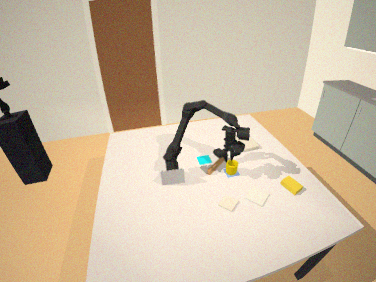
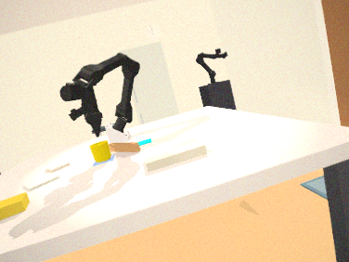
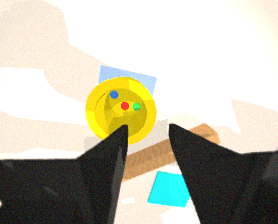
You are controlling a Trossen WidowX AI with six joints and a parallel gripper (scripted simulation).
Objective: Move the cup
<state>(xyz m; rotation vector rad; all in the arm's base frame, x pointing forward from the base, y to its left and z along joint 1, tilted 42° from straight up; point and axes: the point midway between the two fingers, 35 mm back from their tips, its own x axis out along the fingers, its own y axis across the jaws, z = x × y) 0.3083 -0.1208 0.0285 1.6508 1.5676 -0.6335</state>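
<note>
The yellow cup is 6 cm below my gripper tip and 2 cm ahead of it. From my gripper tip the other things lie so: wooden bar: 9 cm to the left, 9 cm below, 3 cm behind; then cream block: 28 cm ahead, 23 cm to the left, 8 cm below.
</note>
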